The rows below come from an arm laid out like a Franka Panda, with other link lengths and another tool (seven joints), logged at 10 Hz.
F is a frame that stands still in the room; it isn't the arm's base.
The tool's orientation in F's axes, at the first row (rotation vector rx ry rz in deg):
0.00 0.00 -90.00
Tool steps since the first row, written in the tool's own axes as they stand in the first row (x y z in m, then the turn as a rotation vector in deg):
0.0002 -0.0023 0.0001 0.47 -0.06 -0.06
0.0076 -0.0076 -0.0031 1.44 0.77 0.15
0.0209 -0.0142 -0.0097 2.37 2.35 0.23
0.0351 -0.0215 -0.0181 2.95 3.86 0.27
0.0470 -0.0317 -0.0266 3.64 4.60 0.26
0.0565 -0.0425 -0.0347 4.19 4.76 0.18
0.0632 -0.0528 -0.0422 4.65 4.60 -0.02
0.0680 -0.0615 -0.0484 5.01 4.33 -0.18
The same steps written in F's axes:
-0.0023 -0.0002 0.0001 -0.06 -0.47 -0.06
-0.0076 -0.0076 -0.0031 0.77 -1.44 0.15
-0.0142 -0.0209 -0.0097 2.35 -2.37 0.23
-0.0215 -0.0351 -0.0181 3.86 -2.95 0.27
-0.0317 -0.0470 -0.0266 4.60 -3.64 0.26
-0.0425 -0.0565 -0.0347 4.76 -4.19 0.18
-0.0528 -0.0632 -0.0422 4.60 -4.65 -0.02
-0.0615 -0.0680 -0.0484 4.33 -5.01 -0.18

